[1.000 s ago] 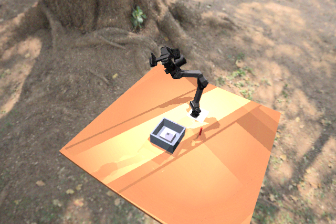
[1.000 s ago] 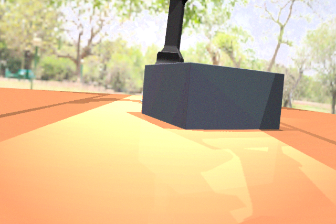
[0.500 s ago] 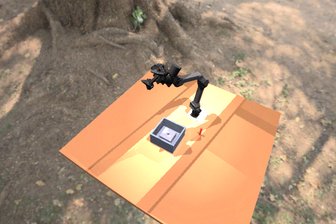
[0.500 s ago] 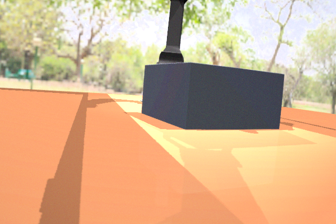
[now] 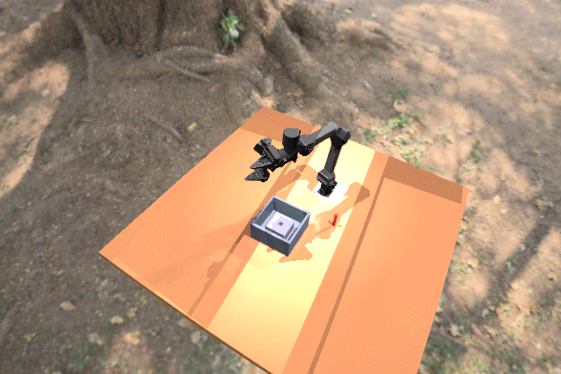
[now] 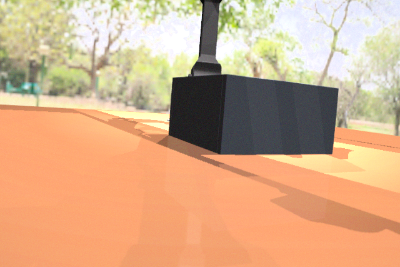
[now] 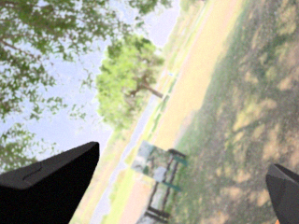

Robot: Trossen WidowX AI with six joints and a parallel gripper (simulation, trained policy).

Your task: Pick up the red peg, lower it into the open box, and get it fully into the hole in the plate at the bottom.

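The red peg is 31 cm behind my gripper tip, 25 cm to the left of it and 39 cm below it. Round my gripper tip: plate 14 cm behind, 7 cm to the left, 38 cm below; then grey box 14 cm behind, 7 cm to the left, 40 cm below.
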